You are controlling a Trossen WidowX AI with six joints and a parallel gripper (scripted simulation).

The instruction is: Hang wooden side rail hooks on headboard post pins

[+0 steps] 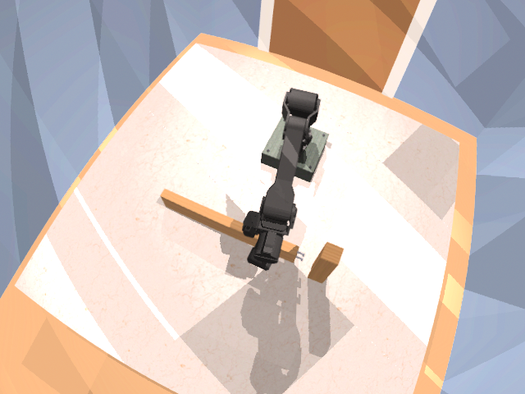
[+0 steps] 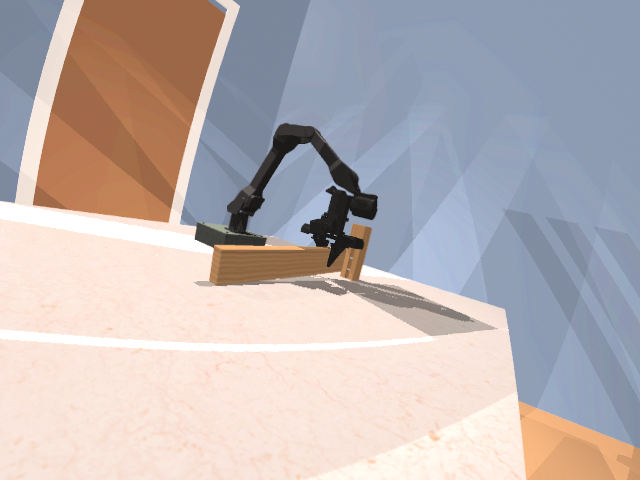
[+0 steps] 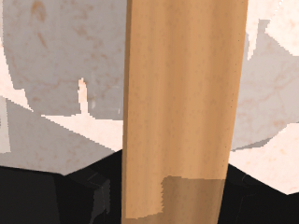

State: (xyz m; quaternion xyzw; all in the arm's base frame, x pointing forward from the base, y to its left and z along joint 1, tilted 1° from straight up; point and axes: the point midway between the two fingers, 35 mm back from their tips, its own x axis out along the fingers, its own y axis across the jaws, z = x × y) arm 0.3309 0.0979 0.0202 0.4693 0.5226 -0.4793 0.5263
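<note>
Now: the headboard post 160 mm to the left of my gripper tip, 40 mm above it and 10 mm behind it.
</note>
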